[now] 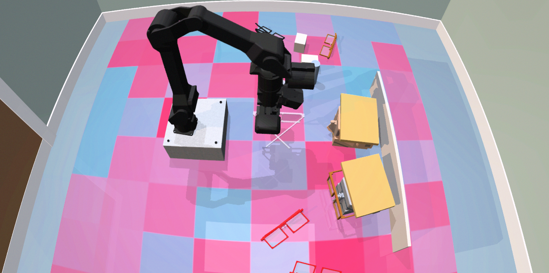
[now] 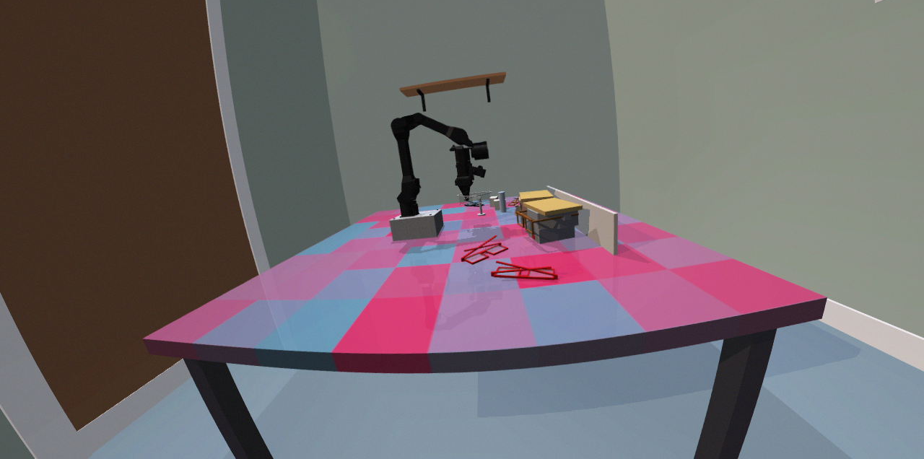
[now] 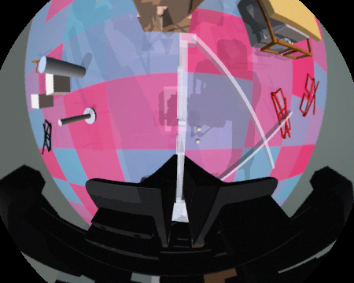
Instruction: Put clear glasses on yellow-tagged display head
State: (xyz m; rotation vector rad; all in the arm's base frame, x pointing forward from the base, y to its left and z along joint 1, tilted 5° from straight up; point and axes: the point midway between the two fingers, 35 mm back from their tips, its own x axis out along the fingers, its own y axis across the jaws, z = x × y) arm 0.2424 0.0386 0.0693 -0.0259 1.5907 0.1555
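The grey post lies 20 mm ahead of my gripper tip, 220 mm to the left of it and 90 mm below it. Also, from my gripper tip: tall board: 390 mm ahead, 40 mm to the right, 60 mm below; skin-coloured head: 240 mm ahead, 50 mm to the left, 60 mm below; display head: 270 mm ahead, 170 mm to the right, 60 mm below.
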